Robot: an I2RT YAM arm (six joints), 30 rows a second.
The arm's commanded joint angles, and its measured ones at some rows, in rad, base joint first. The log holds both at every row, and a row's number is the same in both.
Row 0, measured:
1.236, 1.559, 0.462, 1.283, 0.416, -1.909
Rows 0 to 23, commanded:
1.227, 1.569, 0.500, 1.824, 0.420, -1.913
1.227, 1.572, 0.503, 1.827, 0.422, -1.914
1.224, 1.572, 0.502, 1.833, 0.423, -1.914
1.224, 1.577, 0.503, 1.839, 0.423, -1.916
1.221, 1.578, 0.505, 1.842, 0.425, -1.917
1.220, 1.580, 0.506, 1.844, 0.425, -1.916
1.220, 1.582, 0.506, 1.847, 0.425, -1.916
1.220, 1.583, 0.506, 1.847, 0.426, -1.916
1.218, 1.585, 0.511, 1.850, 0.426, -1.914
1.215, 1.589, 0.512, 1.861, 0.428, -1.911
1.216, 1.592, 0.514, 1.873, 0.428, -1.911
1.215, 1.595, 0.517, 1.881, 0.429, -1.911
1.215, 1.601, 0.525, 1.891, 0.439, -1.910
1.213, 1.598, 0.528, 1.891, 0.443, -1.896
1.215, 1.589, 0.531, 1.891, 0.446, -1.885
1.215, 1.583, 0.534, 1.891, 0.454, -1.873
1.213, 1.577, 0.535, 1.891, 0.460, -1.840
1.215, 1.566, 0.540, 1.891, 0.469, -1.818
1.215, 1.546, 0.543, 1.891, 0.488, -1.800
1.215, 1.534, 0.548, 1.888, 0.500, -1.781
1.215, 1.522, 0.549, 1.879, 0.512, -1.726
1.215, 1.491, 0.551, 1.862, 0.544, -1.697
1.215, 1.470, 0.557, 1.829, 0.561, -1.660
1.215, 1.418, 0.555, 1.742, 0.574, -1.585
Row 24, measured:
1.216, 1.551, 0.508, 1.277, 0.493, -1.782
